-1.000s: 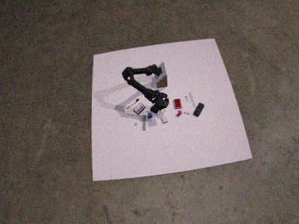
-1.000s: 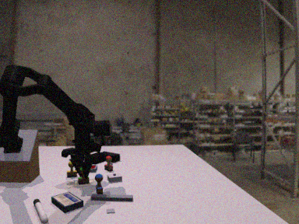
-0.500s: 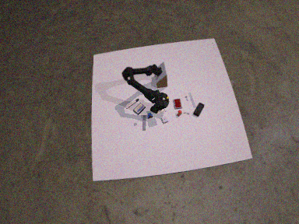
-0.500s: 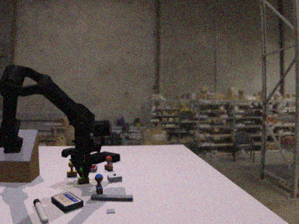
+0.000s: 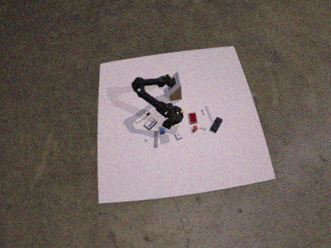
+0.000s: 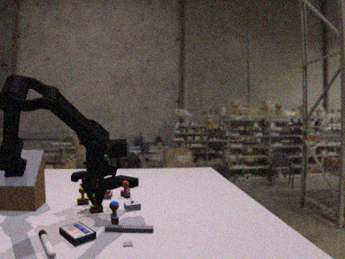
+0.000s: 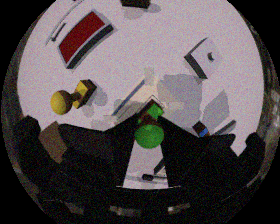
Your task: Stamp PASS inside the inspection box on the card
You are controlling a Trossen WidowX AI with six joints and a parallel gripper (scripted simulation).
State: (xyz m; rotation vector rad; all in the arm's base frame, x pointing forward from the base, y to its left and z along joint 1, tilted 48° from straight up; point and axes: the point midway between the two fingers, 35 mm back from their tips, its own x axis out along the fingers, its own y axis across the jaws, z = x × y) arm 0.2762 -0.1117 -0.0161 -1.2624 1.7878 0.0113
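Right now my gripper tip is right at the green-knobbed stamp. Round my gripper tip: cream card (30 mm below, 10 mm behind); blue-knobbed stamp (90 mm to the right, 60 mm ahead); yellow-knobbed stamp (80 mm to the left, 60 mm behind).
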